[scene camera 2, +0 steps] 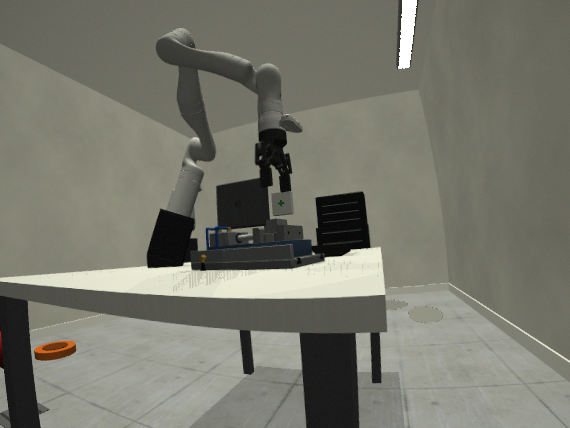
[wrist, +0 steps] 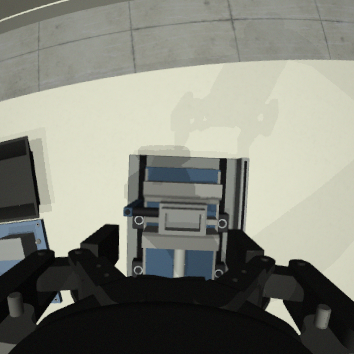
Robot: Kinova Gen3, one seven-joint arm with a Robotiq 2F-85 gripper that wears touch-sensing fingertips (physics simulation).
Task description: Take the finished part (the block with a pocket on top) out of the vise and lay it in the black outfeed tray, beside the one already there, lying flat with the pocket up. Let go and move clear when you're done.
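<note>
The finished part [wrist: 182, 219], a grey block with a rectangular pocket on top, sits pocket up between the jaws of the vise [wrist: 182, 191] [scene camera 2: 242, 256]. In scene camera 2 I cannot tell the part from the vise's grey blocks. My gripper [scene camera 2: 275, 182] [wrist: 172, 244] is open and empty, pointing down above the vise. In the wrist view its fingers stand to either side of the vise, with the part between and slightly beyond them. A black tray [wrist: 34, 175] shows partly at the left edge of the wrist view; no part shows in the visible portion.
A light-blue fixture [wrist: 44, 240] with a pale block lies below the black tray in the wrist view. A dark rod [wrist: 145, 212] sticks out beside the part. Blue tubing [scene camera 2: 216, 229] stands at the vise's left end. A black slatted box [scene camera 2: 342, 220] stands behind the vise.
</note>
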